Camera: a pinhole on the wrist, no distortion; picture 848 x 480 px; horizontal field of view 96.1 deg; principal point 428.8 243.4 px. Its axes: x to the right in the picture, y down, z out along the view. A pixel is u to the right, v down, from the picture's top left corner.
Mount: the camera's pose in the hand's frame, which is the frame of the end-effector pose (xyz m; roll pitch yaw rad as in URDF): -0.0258 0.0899 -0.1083 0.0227 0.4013 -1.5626
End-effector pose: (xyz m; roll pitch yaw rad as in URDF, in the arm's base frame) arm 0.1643 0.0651 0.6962 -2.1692 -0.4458 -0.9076
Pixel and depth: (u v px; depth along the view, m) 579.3 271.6 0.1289
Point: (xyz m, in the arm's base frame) 0.1482 0.0798 0.6985
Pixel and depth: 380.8 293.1 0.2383
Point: 0.2578 0.0886 0.6155
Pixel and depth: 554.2 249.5 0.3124
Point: 0.2897 0.2074 0.7087
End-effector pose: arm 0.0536 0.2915 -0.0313 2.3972 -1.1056 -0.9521
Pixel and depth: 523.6 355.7 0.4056
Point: 0.1907 0.0374 -0.0783
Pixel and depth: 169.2 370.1 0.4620
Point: -0.1809 -0.1491 -0.0130
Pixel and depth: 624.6 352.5 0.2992
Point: 0.2096 0.1591 -0.0691
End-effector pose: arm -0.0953 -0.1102 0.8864 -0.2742 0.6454 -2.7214
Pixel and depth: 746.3 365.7 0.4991
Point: -0.5329 0.1518 1.0627
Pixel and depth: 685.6 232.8 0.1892
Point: -0.1322 -0.0245 0.9409
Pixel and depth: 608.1 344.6 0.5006
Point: -0.4523 -0.0077 1.0990
